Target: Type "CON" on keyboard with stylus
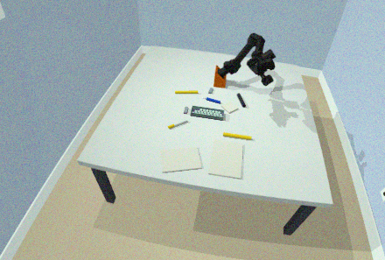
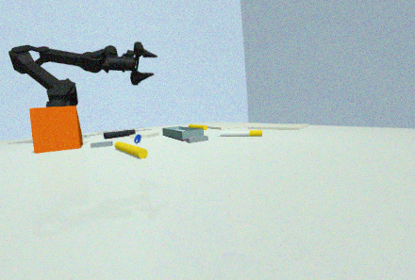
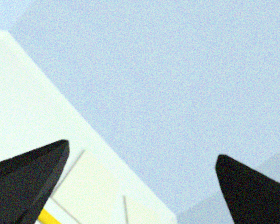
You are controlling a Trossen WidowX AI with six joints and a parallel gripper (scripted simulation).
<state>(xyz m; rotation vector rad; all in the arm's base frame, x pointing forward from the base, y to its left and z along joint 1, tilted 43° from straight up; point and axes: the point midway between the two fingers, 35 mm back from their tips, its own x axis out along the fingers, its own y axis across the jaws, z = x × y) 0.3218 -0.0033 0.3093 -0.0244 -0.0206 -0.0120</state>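
The stylus tip lies 160 mm behind my gripper tip, 300 mm to the right of it and 290 mm below it. Round my gripper tip: small grey block 20 mm behind, 400 mm to the right, 290 mm below; then black stylus 180 mm behind, 60 mm to the right, 290 mm below; then white-and-yellow marker 110 mm ahead, 440 mm to the right, 290 mm below.
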